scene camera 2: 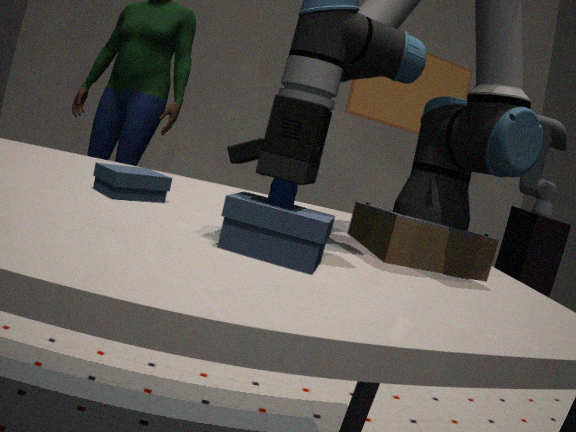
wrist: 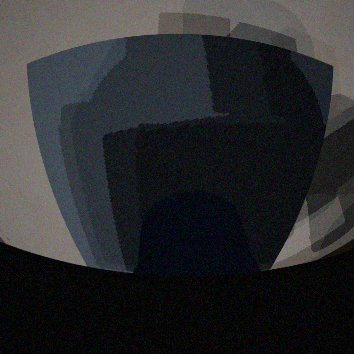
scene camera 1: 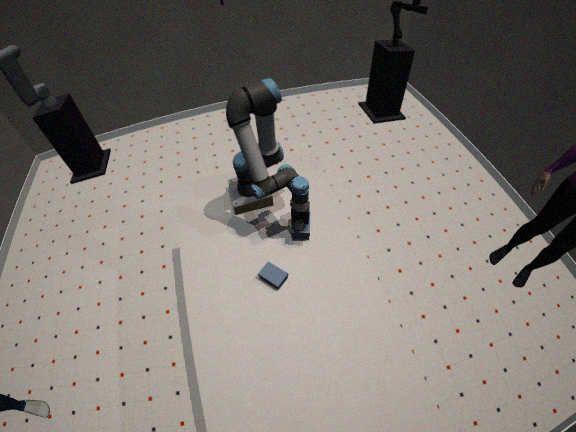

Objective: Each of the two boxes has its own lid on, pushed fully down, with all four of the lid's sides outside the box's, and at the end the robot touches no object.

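Frame: origin at the arm's base, x right, y ahead, z up, level; metres.
Where they show: hand at its tool point: (scene camera 2: 277,213) (wrist: 189,211); arm's base at its link origin: (scene camera 2: 430,221).
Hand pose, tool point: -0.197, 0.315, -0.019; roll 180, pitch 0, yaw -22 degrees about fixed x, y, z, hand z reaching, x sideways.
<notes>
Each offset is from my tool point to the top centre of the thing, as dx, dy, dz. Level surfaces: height alone.
My suction gripper (scene camera 2: 282,201) (wrist: 192,235) (scene camera 1: 300,224) points down, with its blue cup against the top of a blue-grey lid @(-0.005, -0.004, +0.013) (scene camera 2: 275,217) (wrist: 160,85). This lid sits level over a blue-grey box @(-0.005, -0.004, -0.007) (scene camera 2: 267,250) near the arm's base. Its visible sides lie outside the box walls, and a tall band of box shows below them. Whether it is fully down is not clear; its far sides are hidden. A second box @(+0.199, +0.227, -0.012) (scene camera 2: 127,194) stands apart, with its lid @(+0.200, +0.227, -0.010) (scene camera 2: 132,176) (scene camera 1: 273,274) on and level, overhanging the visible walls.
The arm's base stands on a brown block (scene camera 2: 417,245) (scene camera 1: 253,205), close to the box under the cup. A white table @(dz -0.055) (scene camera 2: 150,270) carries the boxes, its near edge running across the scene camera 2 view. Dark pedestals and people stand farther off.
</notes>
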